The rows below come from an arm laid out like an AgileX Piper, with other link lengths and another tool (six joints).
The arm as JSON. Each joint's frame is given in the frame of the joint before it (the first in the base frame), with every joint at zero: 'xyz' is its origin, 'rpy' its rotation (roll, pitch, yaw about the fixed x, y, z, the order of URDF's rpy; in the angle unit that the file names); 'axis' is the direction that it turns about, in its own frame. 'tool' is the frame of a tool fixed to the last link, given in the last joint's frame.
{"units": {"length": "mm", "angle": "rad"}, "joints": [
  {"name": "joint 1", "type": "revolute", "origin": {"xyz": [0.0, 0.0, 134.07], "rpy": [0.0, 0.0, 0.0]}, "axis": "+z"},
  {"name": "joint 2", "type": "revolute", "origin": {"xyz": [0.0, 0.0, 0.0], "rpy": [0.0, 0.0, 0.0]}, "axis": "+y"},
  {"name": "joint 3", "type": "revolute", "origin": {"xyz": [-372.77, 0.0, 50.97], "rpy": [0.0, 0.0, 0.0]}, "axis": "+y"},
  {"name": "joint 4", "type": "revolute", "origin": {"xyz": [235.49, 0.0, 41.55], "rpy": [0.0, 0.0, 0.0]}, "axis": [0.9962, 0.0, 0.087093]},
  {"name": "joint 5", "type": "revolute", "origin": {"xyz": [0.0, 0.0, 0.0], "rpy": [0.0, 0.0, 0.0]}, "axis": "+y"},
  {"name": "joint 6", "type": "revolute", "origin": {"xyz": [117.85, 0.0, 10.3], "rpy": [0.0, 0.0, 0.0]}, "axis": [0.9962, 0.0, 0.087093]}
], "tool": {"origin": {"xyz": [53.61, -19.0, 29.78], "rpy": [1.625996, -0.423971, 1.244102]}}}
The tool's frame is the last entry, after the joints.
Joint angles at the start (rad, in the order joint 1, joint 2, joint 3, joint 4, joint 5, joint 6): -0.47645, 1.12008, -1.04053, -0.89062, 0.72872, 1.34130
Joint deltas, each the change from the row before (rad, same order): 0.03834, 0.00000, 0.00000, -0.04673, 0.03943, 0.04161; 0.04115, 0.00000, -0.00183, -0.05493, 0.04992, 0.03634; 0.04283, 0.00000, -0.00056, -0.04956, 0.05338, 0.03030; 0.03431, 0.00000, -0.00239, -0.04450, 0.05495, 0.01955; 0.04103, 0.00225, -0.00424, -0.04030, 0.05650, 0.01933; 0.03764, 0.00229, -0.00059, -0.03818, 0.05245, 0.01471; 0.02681, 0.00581, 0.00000, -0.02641, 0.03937, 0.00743; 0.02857, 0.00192, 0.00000, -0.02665, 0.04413, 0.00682; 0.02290, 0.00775, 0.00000, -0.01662, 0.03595, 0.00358; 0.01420, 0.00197, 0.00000, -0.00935, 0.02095, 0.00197; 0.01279, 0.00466, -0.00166, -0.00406, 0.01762, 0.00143; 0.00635, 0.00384, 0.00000, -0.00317, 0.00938, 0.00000; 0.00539, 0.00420, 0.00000, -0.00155, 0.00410, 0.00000; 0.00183, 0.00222, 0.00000, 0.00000, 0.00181, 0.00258
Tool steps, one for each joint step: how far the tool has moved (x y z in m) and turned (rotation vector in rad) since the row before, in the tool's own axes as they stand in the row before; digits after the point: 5 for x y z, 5 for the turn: 0.00023, -0.00053, -0.00329, -0.01786, -0.00584, -0.00264; -0.00003, 0.00152, -0.00424, -0.03077, -0.00878, -0.00795; -0.00042, 0.00123, -0.00434, -0.03060, -0.00982, -0.00931; -0.00150, 0.00338, -0.00395, -0.03604, -0.01496, -0.00795; -0.00009, 0.00228, -0.00464, -0.03180, -0.01058, -0.00717; -0.00040, 0.00201, -0.00409, -0.03275, -0.01007, -0.00961; 0.00045, 0.00060, -0.00230, -0.02508, -0.01055, -0.01148; -0.00097, 0.00197, -0.00324, -0.02726, -0.01056, -0.00745; 0.00052, -0.00053, -0.00173, -0.01905, -0.01274, -0.01143; -0.00027, 0.00029, -0.00152, -0.01067, -0.00541, -0.00445; 0.00065, -0.00082, -0.00117, -0.00544, -0.00557, -0.00504; 0.00064, -0.00078, -0.00040, -0.00452, -0.00391, -0.00525; 0.00134, -0.00132, -0.00036, -0.00157, -0.00047, -0.00568; 0.00050, -0.00073, 0.00001, 0.00057, -0.00105, -0.00013
